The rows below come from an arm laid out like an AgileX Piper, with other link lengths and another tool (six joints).
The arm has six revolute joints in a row. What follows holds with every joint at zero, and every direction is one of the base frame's.
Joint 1 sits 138.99 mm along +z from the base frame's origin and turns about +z.
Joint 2 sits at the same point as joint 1 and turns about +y.
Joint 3 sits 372.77 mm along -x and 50.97 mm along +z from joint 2 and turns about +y.
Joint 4 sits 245.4 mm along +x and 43.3 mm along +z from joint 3 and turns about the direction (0.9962, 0, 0.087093).
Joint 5 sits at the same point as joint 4 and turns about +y.
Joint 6 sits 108.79 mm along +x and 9.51 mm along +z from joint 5 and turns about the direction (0.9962, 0, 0.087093).
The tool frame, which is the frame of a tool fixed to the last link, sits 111.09 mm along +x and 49 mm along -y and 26.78 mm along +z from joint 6; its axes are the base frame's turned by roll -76.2, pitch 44.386 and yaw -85.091 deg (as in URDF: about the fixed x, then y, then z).
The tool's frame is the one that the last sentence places.
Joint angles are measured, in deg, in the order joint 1, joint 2, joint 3, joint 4, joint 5, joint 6. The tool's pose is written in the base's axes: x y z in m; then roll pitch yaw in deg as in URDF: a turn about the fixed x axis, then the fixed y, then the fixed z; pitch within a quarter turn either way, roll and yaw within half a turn. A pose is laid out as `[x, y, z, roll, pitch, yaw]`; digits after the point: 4 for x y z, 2 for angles.
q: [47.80 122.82 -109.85 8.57 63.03 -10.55]
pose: [0.4085, 0.4256, 0.2054, -162.14, 17.56, -77.15]
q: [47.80 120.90 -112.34 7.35 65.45 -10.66]
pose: [0.4097, 0.4218, 0.2366, -159.66, 17.70, -75.84]
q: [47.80 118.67 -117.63 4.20 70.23 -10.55]
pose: [0.4139, 0.4114, 0.2846, -155.48, 16.58, -74.24]
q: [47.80 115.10 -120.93 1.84 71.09 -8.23]
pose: [0.4157, 0.3995, 0.3405, -149.52, 18.63, -74.77]
